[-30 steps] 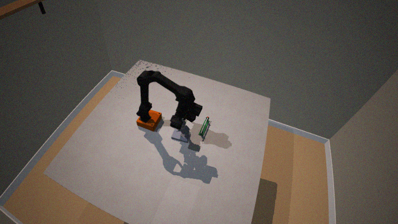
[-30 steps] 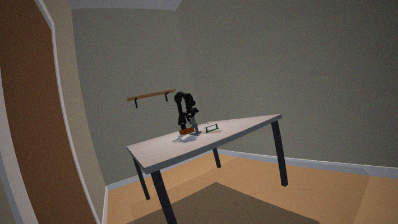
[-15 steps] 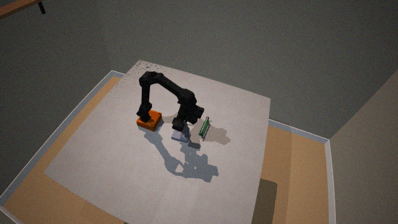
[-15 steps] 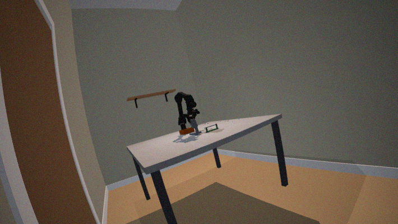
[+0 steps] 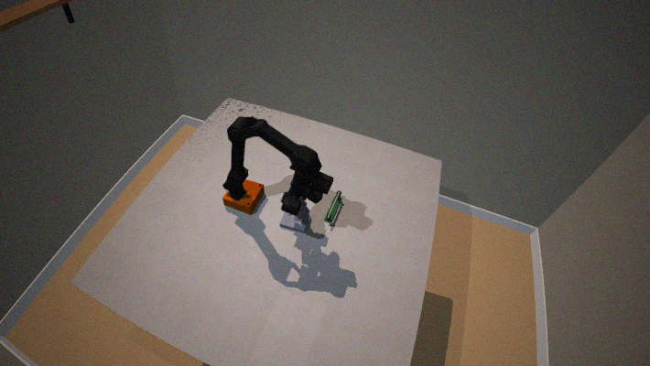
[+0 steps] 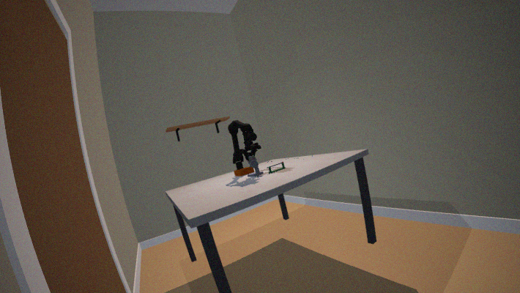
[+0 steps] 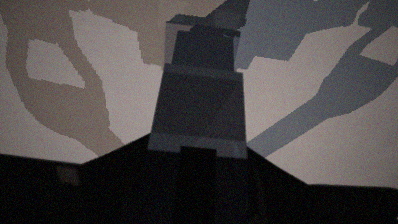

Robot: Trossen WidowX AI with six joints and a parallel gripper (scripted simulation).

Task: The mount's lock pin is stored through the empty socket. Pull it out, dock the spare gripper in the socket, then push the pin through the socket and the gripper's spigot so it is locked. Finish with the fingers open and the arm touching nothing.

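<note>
Now: the spare gripper 1 cm ahead of my gripper tip. The rest, counted from my gripper tip: green pin rest 11 cm ahead, 15 cm to the left, 10 cm below; mount 2 cm ahead, 1 cm to the left, 7 cm below.
</note>
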